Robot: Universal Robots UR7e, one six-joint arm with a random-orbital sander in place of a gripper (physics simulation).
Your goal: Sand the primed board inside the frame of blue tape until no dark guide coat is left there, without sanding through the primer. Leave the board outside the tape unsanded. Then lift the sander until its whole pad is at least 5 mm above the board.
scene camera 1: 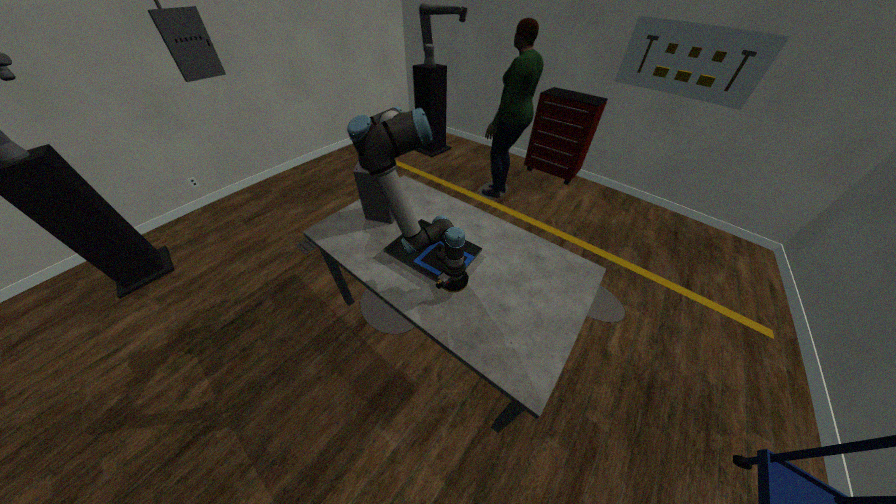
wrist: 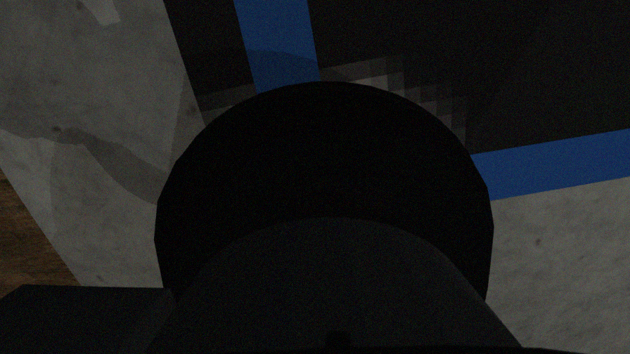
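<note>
The board (scene camera 1: 398, 249) (wrist: 475, 50) lies on the table, mostly covered with dark guide coat. A frame of blue tape (scene camera 1: 428, 268) (wrist: 277, 30) is on it. My sander (scene camera 1: 454, 280) (wrist: 325, 160), in place of a gripper, has a round black pad over one corner of the frame, reaching past the board's edge. In the wrist view, stepped lighter grey patches (wrist: 372, 80) show inside the tape along the pad's rim. A greyer strip (wrist: 227, 97) shows outside the tape, left of the pad. The surface under the pad is hidden. Whether the pad touches cannot be told.
The grey table (scene camera 1: 532, 313) carries the arm. A person in a green top (scene camera 1: 523, 87) stands beyond the table, near a red tool cabinet (scene camera 1: 563, 134). Another arm's dark pedestal (scene camera 1: 430, 100) stands at the back, and a black pedestal (scene camera 1: 81, 219) at the left. A blue cart (scene camera 1: 792, 485) is at lower right.
</note>
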